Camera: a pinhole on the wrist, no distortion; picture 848 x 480 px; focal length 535.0 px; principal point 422.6 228.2 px. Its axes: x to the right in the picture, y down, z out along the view. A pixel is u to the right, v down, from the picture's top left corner.
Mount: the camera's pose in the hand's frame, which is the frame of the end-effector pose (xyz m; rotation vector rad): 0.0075 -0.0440 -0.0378 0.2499 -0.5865 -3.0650
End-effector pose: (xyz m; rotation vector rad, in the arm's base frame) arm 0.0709 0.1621 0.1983 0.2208 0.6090 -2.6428
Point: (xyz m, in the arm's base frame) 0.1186 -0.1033 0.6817
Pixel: 401 345
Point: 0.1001 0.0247 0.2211
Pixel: outside the picture
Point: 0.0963 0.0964 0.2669
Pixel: 423 123
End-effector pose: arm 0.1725 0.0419 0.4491 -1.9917 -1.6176 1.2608
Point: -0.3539 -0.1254 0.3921
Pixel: outside the picture
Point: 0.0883 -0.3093 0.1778
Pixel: 571 76
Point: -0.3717 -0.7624 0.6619
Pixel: outside the picture
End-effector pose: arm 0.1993 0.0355 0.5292 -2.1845 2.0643 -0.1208
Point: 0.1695 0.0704 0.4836
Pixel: 553 18
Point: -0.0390 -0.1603 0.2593
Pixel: outside the picture
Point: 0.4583 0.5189 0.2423
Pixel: outside the picture
